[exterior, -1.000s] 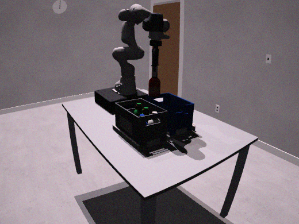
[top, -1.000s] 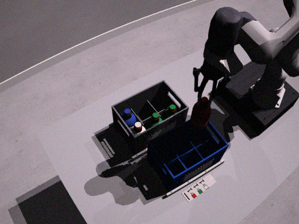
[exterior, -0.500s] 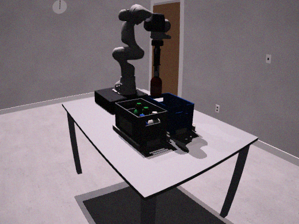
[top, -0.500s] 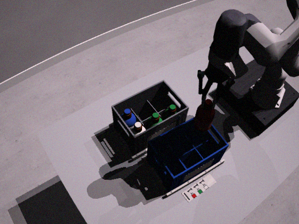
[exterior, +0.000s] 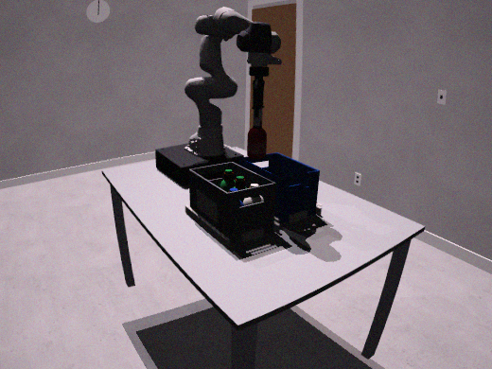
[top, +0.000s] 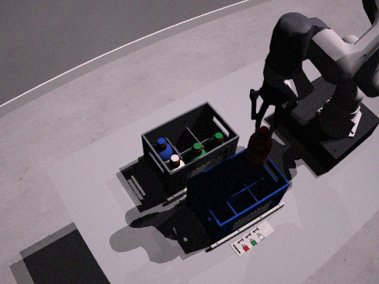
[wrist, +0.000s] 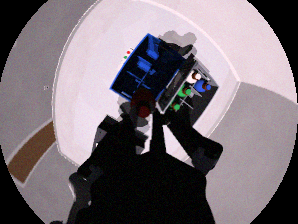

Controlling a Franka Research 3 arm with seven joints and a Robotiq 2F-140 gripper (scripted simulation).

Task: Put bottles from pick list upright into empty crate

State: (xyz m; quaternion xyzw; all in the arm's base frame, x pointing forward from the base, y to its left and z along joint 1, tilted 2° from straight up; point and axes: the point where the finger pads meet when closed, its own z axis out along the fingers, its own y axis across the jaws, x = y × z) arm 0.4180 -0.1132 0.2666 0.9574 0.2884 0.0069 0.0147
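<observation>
Right now the red-label bottle is 80 mm below my hand. Round my hand: black crate 80 mm ahead, 210 mm to the right, 260 mm below; then white-labelled bottle 170 mm ahead, 190 mm to the right, 260 mm below; then blue crate 100 mm ahead, 20 mm to the left, 260 mm below.
</observation>
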